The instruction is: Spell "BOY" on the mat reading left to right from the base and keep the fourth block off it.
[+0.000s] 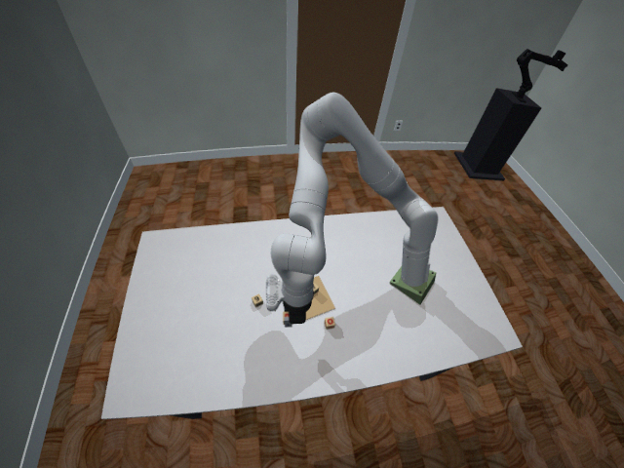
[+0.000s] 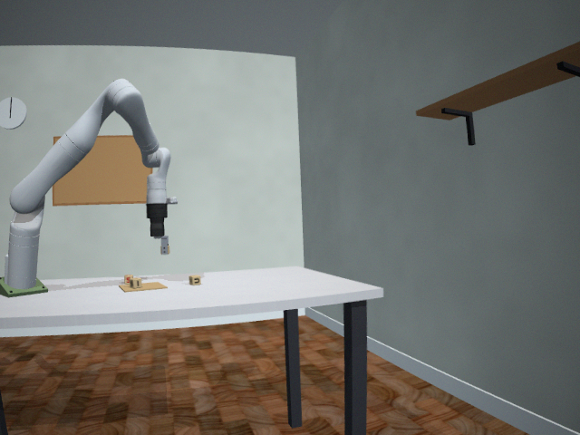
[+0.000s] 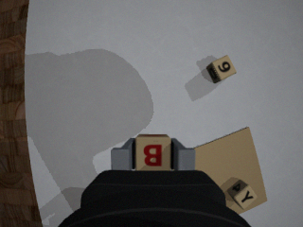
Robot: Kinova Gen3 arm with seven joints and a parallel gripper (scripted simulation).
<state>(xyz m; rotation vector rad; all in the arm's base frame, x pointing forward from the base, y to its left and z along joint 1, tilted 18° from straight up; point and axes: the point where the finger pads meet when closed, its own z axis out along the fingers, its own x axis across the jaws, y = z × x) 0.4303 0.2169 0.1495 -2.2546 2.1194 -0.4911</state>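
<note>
Right now my hand is 7 cm past the tan mat, 12 cm to the left of it and 12 cm above it. The rest, counted from my hand: Y block 8 cm behind, 15 cm to the right, 10 cm below; O block 14 cm behind, 2 cm to the right, 10 cm below; B block right at my hand.
</note>
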